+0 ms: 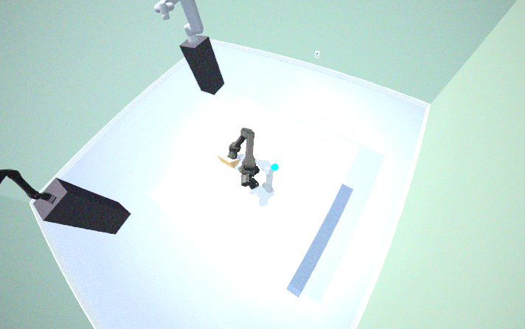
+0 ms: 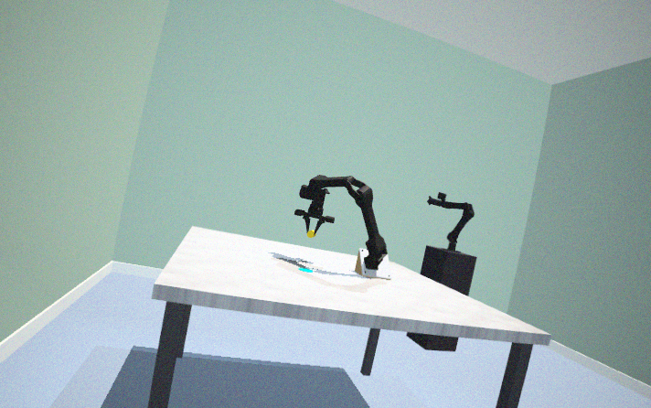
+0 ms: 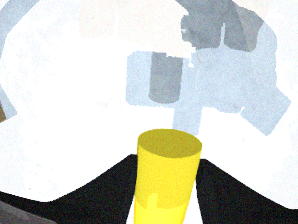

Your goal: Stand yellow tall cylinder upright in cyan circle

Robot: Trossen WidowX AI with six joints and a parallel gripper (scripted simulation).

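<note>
Now: the cyan circle 7 cm ahead of my gripper tip, 23 cm to the left of it and 13 cm below it. From my gripper tip the other things lie so: yellow cylinder: 1 cm behind, 2 cm to the right.
</note>
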